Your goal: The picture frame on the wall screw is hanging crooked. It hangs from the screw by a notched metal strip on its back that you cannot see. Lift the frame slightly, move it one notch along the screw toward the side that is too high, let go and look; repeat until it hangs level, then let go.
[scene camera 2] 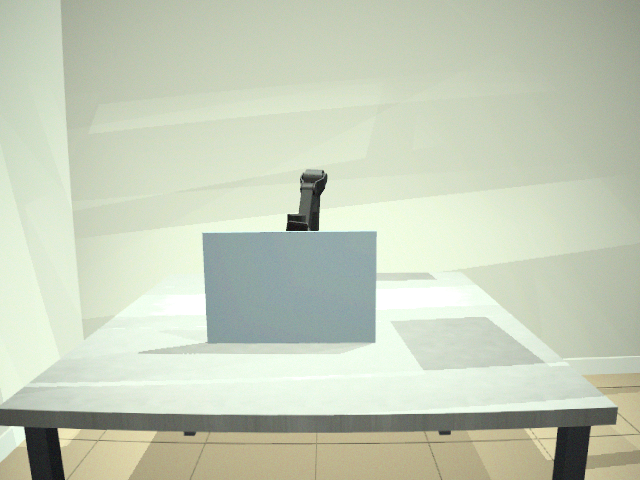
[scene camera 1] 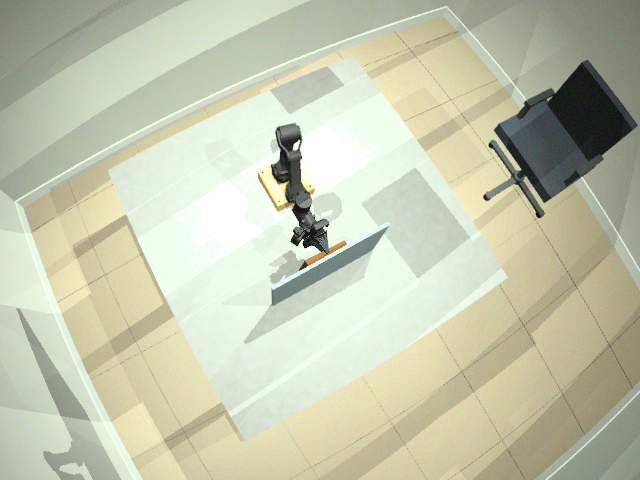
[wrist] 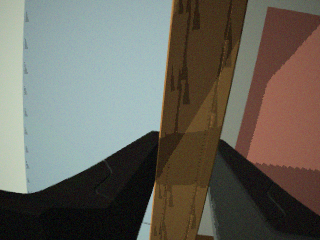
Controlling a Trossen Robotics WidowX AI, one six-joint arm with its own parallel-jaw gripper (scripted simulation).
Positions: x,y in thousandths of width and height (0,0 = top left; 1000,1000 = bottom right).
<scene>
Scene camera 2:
wall panel: 499,599
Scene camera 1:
my gripper: 512,530
wall panel: 454,597
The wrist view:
my gripper: 580,606
picture frame: 752,327, held by my gripper
wall panel: 289,352
</scene>
